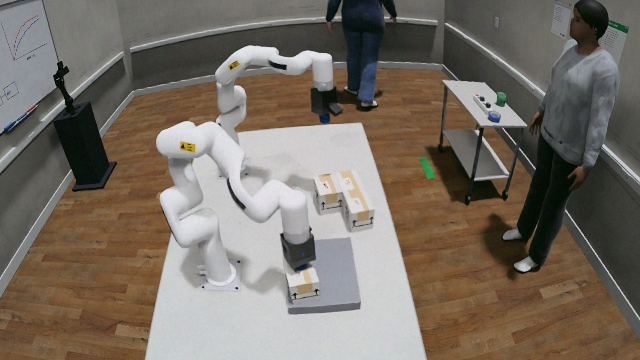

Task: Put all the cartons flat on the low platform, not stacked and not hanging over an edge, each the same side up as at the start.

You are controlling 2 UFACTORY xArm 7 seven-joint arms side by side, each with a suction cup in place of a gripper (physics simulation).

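Frame: origin at the left arm's base, x right, y ahead, z up, level; metres.
Seen in the pictures: left hand, tool point: (324,120); right hand, tool point: (300,267); right arm's base, link origin: (221,274).
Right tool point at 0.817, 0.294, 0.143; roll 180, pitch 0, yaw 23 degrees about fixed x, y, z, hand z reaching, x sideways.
Observation:
Pixels of each thing's top centre, then the offset from my right tool point to it, as dx, dy, dz. Level surfaces: height alone.
- grey low platform, top centre: (321,270) -0.059, +0.068, -0.095
- longer carton, top centre: (358,200) -0.353, +0.246, -0.038
- white table, surface height: dz -0.143
My right gripper (301,267) has its blue suction cup on the top of a small carton (304,287), so it is shut on that carton. The carton is level, at the front left of the grey low platform (340,272); whether its underside touches the platform is hard to tell. A small carton (328,192) and a longer carton (357,200) stand side by side on the table behind the platform, close together, tape upward and arrow marks on their front sides. My left gripper (324,119) is open, with nothing on its cup, high near the table's back edge.
The white table (280,330) bears both arms and the platform. A trolley (510,121) with small items stands at the right, near a person (575,110). Another person (364,55) stands behind the table. A black pedestal (82,145) stands at the left.

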